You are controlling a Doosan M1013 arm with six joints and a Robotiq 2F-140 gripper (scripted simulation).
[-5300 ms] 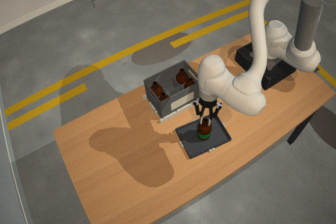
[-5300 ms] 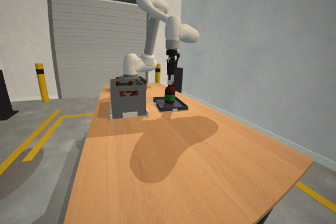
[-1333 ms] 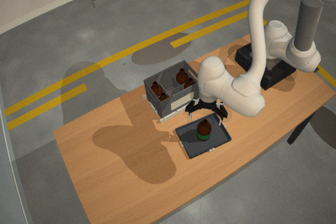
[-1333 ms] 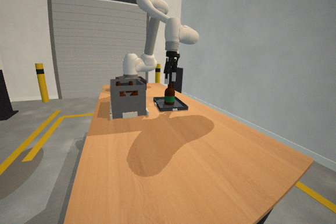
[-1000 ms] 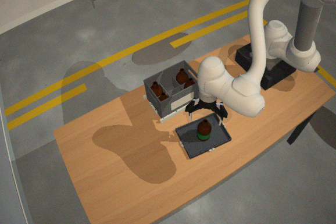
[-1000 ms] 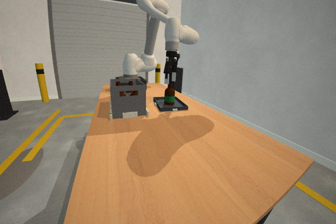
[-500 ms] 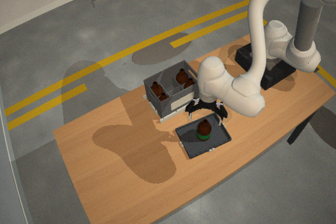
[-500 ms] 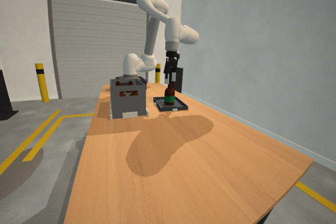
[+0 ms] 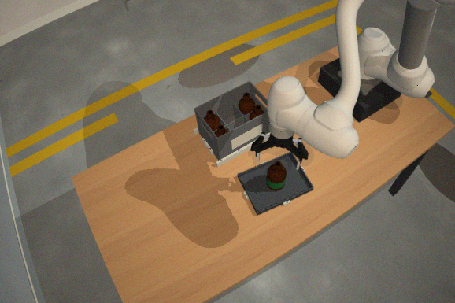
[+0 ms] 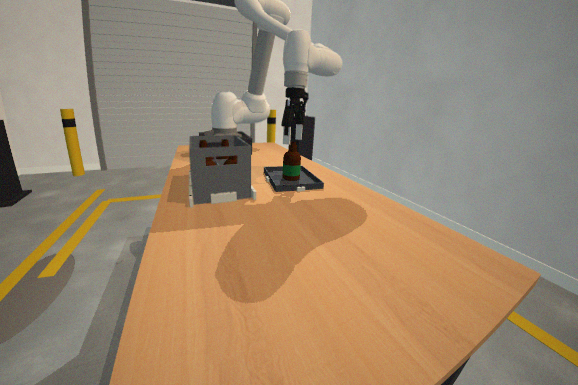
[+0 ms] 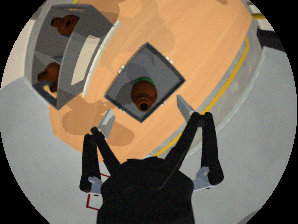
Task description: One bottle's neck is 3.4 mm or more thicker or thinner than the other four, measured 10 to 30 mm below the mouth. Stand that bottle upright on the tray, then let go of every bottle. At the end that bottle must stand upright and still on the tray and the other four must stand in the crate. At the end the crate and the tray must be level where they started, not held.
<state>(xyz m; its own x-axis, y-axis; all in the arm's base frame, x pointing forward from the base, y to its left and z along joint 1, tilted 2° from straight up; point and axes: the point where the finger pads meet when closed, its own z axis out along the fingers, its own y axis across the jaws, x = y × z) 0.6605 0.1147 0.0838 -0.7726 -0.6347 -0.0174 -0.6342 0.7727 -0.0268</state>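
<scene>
The glass bottle is 9 cm below my hand. The rest, counted from my hand: dark tray: 16 cm below; then grey crate: 3 cm behind, 30 cm to the right, 9 cm below.
</scene>
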